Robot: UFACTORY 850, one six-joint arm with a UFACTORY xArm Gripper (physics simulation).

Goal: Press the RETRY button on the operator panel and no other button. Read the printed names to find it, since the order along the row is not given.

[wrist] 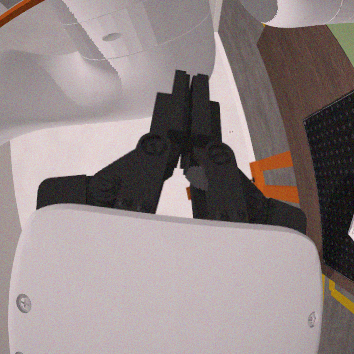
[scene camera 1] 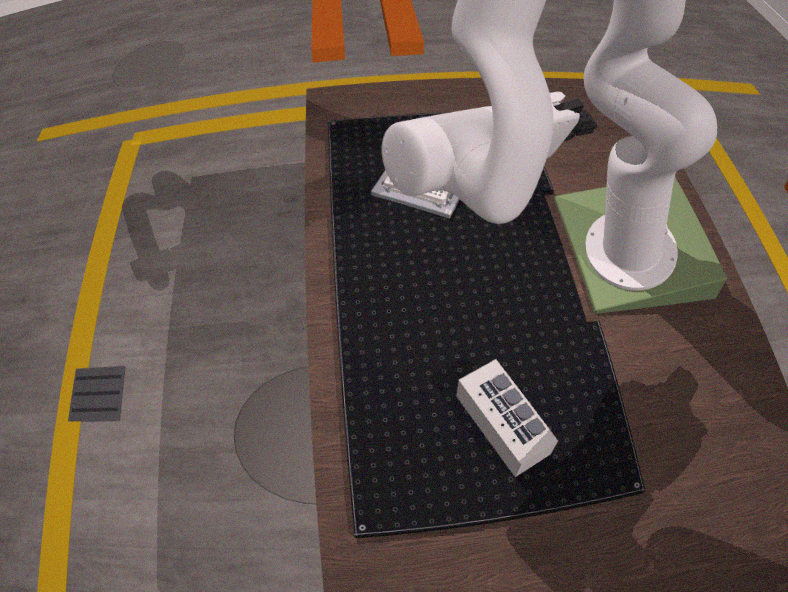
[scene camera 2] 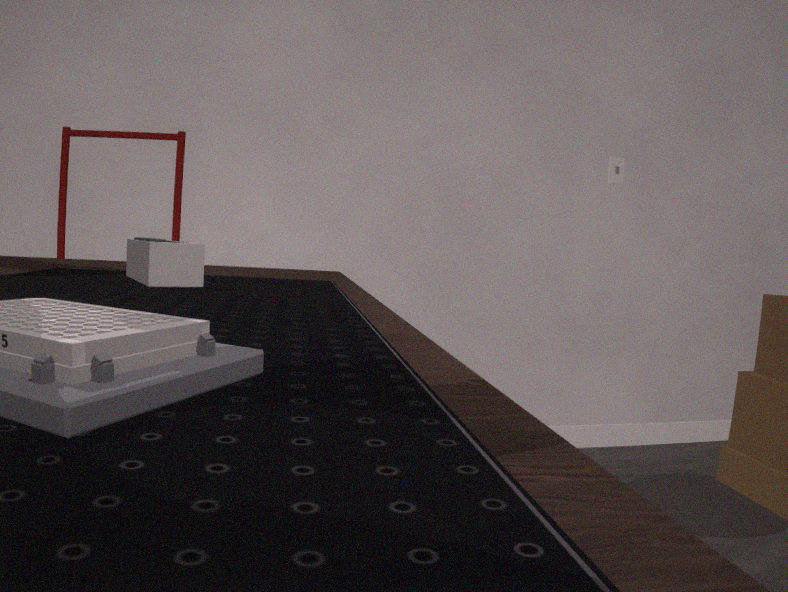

Scene:
My gripper shows in the wrist view and in scene camera 1; in scene camera 2 it is out of frame. One and the same spot on my gripper: (wrist: 185,123) is (scene camera 1: 583,130). The same spot on a white operator panel: (scene camera 1: 519,450) is (scene camera 2: 166,240).

